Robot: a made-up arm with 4 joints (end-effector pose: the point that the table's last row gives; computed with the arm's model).
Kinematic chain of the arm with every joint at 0, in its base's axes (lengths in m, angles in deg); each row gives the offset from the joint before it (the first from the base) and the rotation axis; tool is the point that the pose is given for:
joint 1: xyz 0 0 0.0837 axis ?
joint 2: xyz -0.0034 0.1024 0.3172 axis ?
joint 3: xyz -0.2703 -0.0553 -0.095 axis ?
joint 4: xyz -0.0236 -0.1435 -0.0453 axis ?
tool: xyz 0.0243 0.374 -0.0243
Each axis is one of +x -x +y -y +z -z.
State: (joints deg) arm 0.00 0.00 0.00 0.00
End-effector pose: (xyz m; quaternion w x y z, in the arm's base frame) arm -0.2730 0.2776 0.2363 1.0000 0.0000 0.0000 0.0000
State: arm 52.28 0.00 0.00 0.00
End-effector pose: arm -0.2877 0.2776 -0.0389 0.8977 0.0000 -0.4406 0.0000
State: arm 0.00 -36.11 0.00 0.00
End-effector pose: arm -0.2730 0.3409 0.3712 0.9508 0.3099 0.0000 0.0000
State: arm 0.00 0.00 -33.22 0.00
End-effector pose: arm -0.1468 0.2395 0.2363 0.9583 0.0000 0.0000 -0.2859
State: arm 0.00 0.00 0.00 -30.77
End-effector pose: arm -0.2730 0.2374 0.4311 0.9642 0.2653 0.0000 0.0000
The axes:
joint 1: -y
joint 2: -x
joint 3: +z
joint 4: -x

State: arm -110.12 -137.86 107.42 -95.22
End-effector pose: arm 0.1731 -0.0484 0.1562 0.0888 0.9188 -0.3846 -0.0040
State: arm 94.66 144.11 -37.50 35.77
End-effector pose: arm -0.5719 -0.1681 -0.1479 0.1909 0.5035 0.1774 0.8238
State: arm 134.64 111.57 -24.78 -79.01
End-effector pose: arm -0.0273 0.3456 -0.3555 0.1644 -0.1238 -0.9474 -0.2450
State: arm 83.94 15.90 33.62 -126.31
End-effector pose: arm -0.5852 -0.1789 0.0635 0.5891 0.5218 -0.1619 0.5953
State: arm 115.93 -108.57 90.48 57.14
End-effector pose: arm -0.2356 0.5632 -0.3786 0.2608 -0.0872 0.9115 -0.3058
